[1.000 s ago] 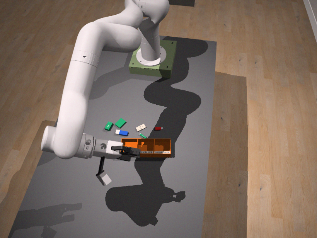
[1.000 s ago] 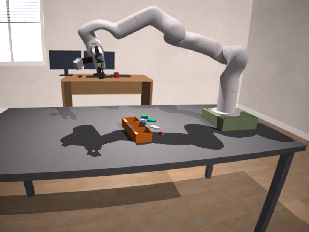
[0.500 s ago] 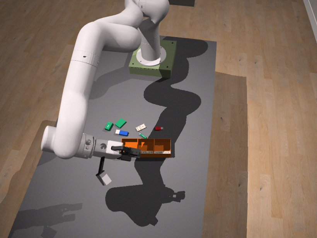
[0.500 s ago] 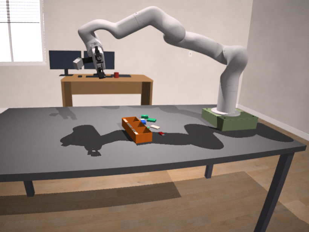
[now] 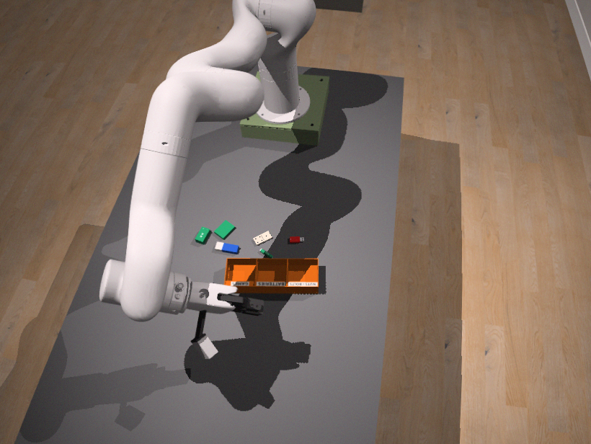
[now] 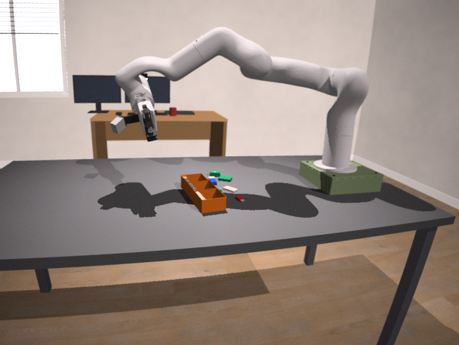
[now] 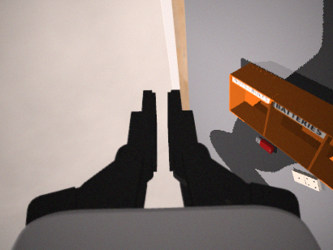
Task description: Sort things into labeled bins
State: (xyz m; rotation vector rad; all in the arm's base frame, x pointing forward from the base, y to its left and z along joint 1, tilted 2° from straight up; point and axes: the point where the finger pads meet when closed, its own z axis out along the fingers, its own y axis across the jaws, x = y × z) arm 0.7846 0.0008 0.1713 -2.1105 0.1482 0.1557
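The orange three-part bin is 21 cm below my hand, 17 cm behind it and 2 cm to the left of it. The rest, counted from my hand: eraser: 26 cm behind, 22 cm below, 13 cm to the right; white domino: 30 cm behind, 22 cm below, 3 cm to the right; green cylindrical battery: 25 cm behind, 22 cm below, 1 cm to the right.
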